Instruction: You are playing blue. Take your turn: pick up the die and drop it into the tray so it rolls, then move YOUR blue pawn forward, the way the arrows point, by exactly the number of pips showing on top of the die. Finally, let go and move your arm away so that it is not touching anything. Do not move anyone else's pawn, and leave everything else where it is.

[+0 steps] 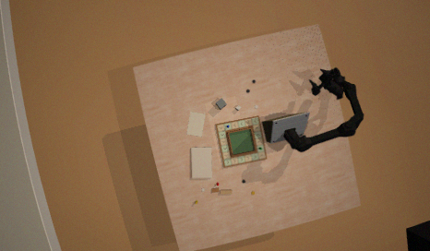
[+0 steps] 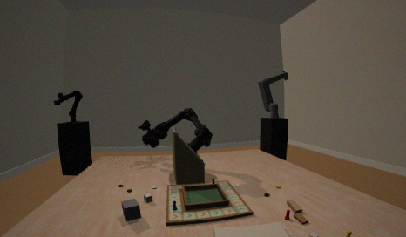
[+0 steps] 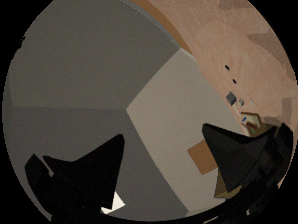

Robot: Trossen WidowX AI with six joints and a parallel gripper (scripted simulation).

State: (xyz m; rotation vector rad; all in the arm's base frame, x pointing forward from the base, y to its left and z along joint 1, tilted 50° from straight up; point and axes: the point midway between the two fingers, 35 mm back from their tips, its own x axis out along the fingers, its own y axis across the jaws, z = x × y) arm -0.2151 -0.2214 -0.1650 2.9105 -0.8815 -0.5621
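Right now my gripper tip is 440 mm short of the grey die, 200 mm above it and 80 mm to the right of it. Round my gripper tip: blue pawn: 520 mm ahead, 190 mm below, 180 mm to the left; green pawn: 370 mm to the left, 350 mm ahead, 190 mm below; green tray: 460 mm ahead, 300 mm to the left, 210 mm below.
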